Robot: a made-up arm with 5 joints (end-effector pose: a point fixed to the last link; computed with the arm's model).
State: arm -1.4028 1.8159 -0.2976 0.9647 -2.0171
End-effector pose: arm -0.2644 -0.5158 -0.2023 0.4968 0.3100 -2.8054
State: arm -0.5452 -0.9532 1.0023 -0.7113 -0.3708
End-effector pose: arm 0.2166 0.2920 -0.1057 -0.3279 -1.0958 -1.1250
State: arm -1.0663 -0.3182 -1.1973 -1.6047 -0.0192
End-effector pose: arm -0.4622 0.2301 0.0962 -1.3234 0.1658 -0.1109
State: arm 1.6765 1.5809 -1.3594 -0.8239 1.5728
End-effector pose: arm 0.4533 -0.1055 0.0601 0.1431 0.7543 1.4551
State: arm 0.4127 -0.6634 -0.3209 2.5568 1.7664
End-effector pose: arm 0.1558 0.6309 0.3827 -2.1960 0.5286 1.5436
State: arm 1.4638 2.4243 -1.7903 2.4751 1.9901
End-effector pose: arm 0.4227 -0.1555 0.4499 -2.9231 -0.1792 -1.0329
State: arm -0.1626 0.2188 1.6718 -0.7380 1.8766
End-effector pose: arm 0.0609 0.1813 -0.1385 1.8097 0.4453 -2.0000
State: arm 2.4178 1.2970 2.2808 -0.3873 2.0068
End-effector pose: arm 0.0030 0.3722 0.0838 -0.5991 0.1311 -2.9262
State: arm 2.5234 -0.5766 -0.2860 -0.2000 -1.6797
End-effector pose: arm 0.2973 0.6164 0.1160 2.8890 0.1009 2.0017
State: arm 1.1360 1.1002 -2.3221 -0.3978 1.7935
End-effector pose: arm 0.4064 0.2114 0.2995 -2.3298 1.2316 -0.0819
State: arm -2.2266 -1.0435 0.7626 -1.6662 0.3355
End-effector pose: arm 0.0892 0.3738 0.0190 0.6482 0.3456 -2.7275
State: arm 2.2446 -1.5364 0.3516 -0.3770 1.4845
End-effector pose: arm -0.1572 0.4107 -0.0239 -2.8100 -0.5136 0.0155
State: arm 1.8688 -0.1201 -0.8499 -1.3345 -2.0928
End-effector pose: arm 0.5516 0.2263 0.2617 -2.9157 -1.2323 1.2660
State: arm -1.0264 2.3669 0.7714 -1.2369 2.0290
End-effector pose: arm 0.1723 -0.1881 0.1769 2.2849 -1.0881 -1.1570
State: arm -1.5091 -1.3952 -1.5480 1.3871 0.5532
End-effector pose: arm -0.4186 0.2388 0.5004 2.8608 0.2364 0.5077
